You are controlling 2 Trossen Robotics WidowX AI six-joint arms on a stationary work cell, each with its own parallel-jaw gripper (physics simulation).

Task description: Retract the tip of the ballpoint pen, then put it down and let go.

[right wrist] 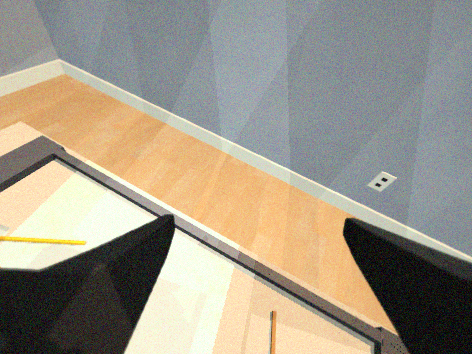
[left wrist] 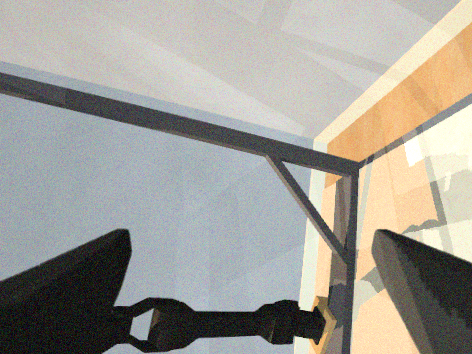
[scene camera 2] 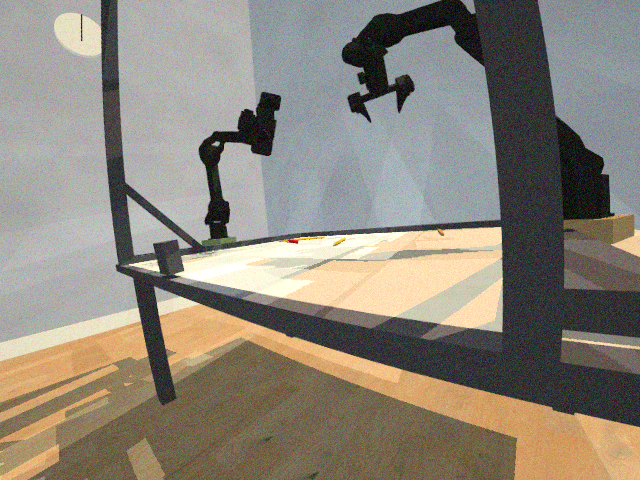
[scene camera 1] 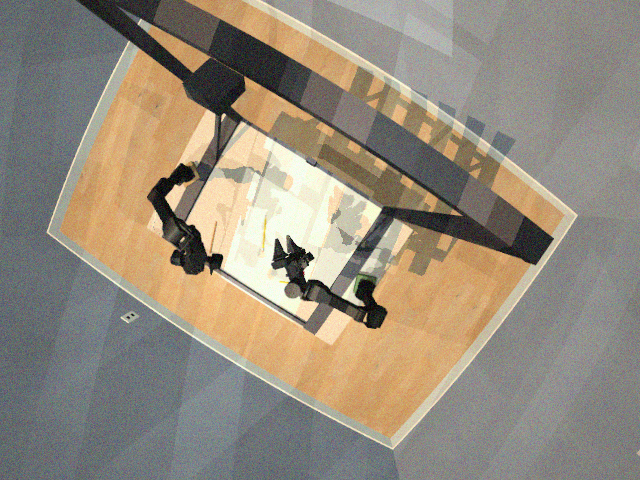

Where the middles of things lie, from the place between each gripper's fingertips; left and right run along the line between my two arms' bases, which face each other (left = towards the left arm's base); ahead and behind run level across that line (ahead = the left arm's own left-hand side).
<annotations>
Now: the dark box (scene camera 2: 168,255) 31 cm behind my left hand, 10 cm to the right of it and 34 cm below it.
I see the dark box 620 mm behind my right hand, 110 mm to the left of it and 340 mm below it.
</annotations>
